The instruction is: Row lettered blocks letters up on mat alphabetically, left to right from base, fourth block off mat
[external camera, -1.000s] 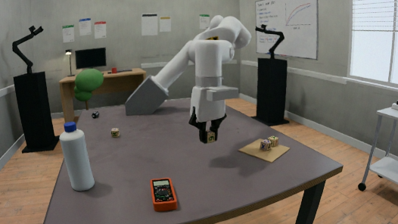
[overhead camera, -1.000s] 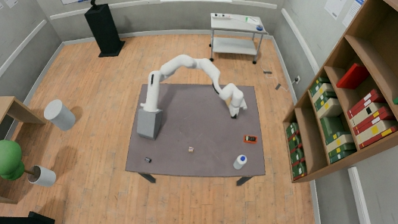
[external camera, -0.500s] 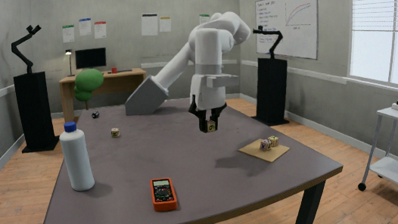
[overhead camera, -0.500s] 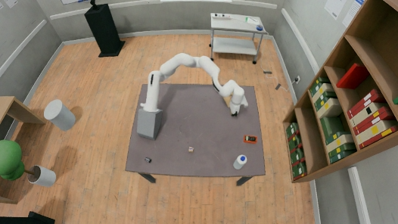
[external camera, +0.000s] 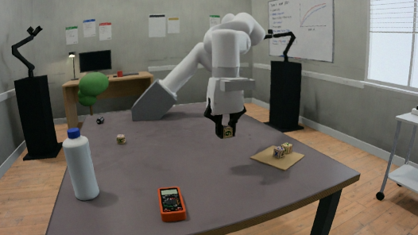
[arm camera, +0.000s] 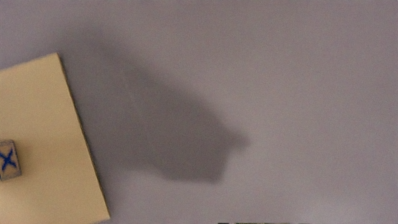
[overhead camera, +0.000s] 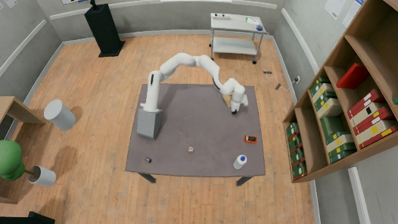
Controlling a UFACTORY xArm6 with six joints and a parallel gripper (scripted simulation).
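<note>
Now: hand 10 mm short of the tan mat, 190 mm to the right of it and 120 mm above it. From my hand the other things lie so: black object: 660 mm behind, 430 mm to the right, 110 mm below; then white bottle: 50 mm ahead, 420 mm to the right, 30 mm below.
</note>
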